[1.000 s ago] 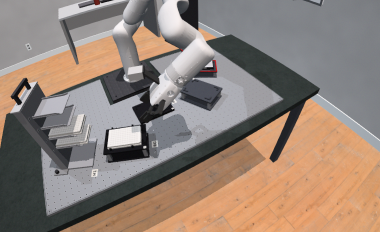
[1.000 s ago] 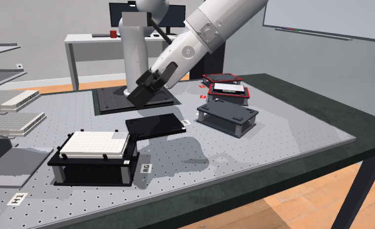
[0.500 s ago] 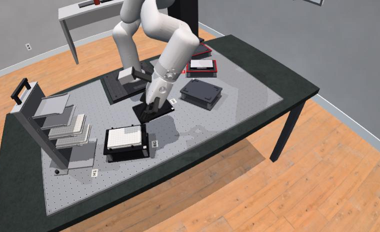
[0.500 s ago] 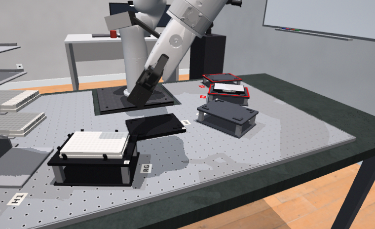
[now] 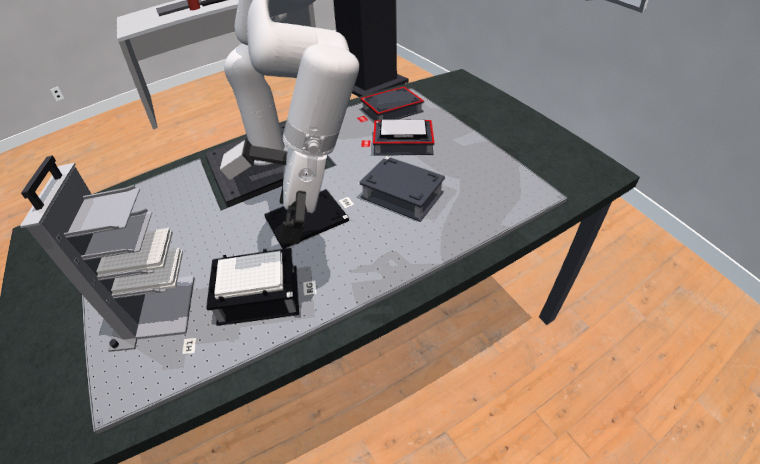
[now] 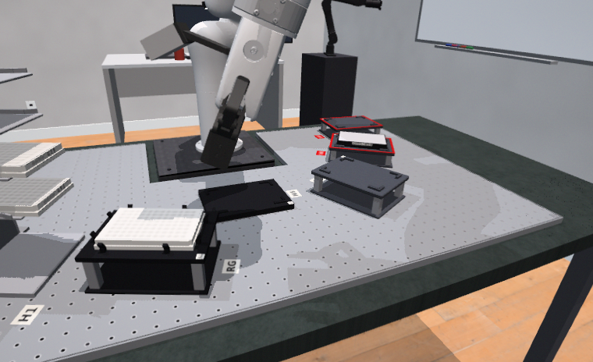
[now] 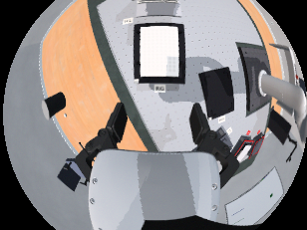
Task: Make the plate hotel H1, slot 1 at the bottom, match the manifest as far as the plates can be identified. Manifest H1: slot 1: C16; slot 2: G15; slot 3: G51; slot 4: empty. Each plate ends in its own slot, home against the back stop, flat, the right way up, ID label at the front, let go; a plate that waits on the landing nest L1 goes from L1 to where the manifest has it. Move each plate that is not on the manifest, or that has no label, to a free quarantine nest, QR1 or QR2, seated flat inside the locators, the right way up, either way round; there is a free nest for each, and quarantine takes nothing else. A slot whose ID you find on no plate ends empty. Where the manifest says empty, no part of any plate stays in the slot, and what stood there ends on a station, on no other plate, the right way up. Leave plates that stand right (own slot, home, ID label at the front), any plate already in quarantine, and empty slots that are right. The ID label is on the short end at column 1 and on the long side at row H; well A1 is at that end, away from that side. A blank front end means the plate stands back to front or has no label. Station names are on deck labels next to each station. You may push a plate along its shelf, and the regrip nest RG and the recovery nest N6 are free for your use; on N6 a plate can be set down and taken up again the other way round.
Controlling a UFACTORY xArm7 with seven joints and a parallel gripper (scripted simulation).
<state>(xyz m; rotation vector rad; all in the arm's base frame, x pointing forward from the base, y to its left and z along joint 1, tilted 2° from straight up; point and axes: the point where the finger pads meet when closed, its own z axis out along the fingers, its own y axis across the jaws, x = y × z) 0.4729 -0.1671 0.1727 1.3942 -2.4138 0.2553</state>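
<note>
My hand is 140 mm above the black regrip nest RG, 90 mm to the left of it and 50 mm past it. From my hand the other things lie so: deck label H1: 250 mm to the right, 190 mm below, 30 mm behind; flat black nest N6: 190 mm below, 170 mm behind, 110 mm to the left; RG deck label: 190 mm below.
</note>
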